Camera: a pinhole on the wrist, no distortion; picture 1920 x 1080 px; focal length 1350.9 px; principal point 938.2 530.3 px. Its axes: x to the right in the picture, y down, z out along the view. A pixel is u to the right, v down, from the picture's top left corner.
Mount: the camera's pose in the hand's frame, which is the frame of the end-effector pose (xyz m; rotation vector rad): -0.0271 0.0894 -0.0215 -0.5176 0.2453 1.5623
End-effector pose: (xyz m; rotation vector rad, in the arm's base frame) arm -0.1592 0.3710 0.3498 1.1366 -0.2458 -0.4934
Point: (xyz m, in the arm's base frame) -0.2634 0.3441 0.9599
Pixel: 1531.9 534.7
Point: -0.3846 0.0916 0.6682
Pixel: 406.2 438.7
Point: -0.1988 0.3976 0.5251
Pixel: 1165.8 666.1
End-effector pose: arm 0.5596 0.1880 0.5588 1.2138 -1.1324 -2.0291
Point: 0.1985 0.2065 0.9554
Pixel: 938.6 289.6
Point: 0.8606 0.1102 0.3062
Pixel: behind the camera
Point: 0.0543 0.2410 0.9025
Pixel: 662.9 128.9
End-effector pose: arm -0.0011 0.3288 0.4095 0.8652 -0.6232 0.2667
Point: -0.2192 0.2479 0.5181
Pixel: 445.0 766.0
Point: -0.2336 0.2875 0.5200
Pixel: 684.5 849.0
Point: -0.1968 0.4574 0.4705
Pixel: outside the picture
